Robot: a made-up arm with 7 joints. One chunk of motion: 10 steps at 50 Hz.
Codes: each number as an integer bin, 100 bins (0 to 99) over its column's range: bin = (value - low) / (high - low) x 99, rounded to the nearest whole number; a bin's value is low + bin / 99 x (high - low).
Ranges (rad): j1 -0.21..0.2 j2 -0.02..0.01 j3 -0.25..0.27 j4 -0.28..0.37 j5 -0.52..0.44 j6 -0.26..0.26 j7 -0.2..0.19
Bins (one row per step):
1: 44 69 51 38 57 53 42
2: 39 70 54 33 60 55 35
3: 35 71 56 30 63 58 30
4: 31 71 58 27 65 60 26
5: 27 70 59 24 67 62 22
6: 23 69 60 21 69 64 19
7: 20 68 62 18 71 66 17
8: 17 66 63 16 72 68 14
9: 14 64 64 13 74 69 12
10: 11 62 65 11 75 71 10
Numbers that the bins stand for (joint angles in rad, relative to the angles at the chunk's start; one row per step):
1: -0.0278 0.0009 0.0179 -0.0305 0.0327 0.0184 -0.0345
2: -0.0485 0.0012 0.0336 -0.0633 0.0618 0.0289 -0.0621
3: -0.0651 0.0015 0.0441 -0.0830 0.0909 0.0446 -0.0818
4: -0.0816 0.0015 0.0546 -0.1027 0.1103 0.0552 -0.0976
5: -0.0982 0.0012 0.0599 -0.1224 0.1297 0.0657 -0.1133
6: -0.1147 0.0009 0.0652 -0.1421 0.1491 0.0762 -0.1252
7: -0.1272 0.0006 0.0757 -0.1618 0.1685 0.0867 -0.1330
8: -0.1396 0.0000 0.0809 -0.1749 0.1782 0.0972 -0.1448
9: -0.1520 -0.0006 0.0862 -0.1946 0.1976 0.1024 -0.1527
10: -0.1644 -0.0012 0.0914 -0.2078 0.2073 0.1129 -0.1606

